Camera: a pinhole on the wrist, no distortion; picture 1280 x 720 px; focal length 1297.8 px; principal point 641.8 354.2 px. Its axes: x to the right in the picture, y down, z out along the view. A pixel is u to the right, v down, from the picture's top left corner.
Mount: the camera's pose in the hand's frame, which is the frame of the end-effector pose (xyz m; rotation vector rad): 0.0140 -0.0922 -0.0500 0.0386 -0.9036 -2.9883
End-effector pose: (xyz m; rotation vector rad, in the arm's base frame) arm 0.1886 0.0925 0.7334 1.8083 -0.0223 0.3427
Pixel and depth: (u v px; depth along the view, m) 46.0 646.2 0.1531
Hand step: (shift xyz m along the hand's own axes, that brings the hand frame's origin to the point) 0.0802 -0.0343 0.0978
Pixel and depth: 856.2 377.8 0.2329
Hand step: -0.0312 0.0322 0.1455
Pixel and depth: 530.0 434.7 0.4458
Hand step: 0.0396 0.1326 0.3370
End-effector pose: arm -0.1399 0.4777 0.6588 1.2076 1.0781 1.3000
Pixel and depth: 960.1 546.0 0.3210
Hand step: -0.0735 0.0440 0.2420
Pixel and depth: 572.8 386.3 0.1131
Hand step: 0.0167 -0.0317 0.0458
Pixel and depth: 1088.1 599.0 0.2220
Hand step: -0.0683 -0.0061 0.1566
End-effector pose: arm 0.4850 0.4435 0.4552 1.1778 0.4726 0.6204
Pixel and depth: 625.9 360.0 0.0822
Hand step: 0.0126 -0.0470 0.0186
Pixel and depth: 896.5 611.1 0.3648
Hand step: -0.0674 0.0479 0.2923
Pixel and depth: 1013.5 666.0 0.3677
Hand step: -0.1010 0.0352 0.3031
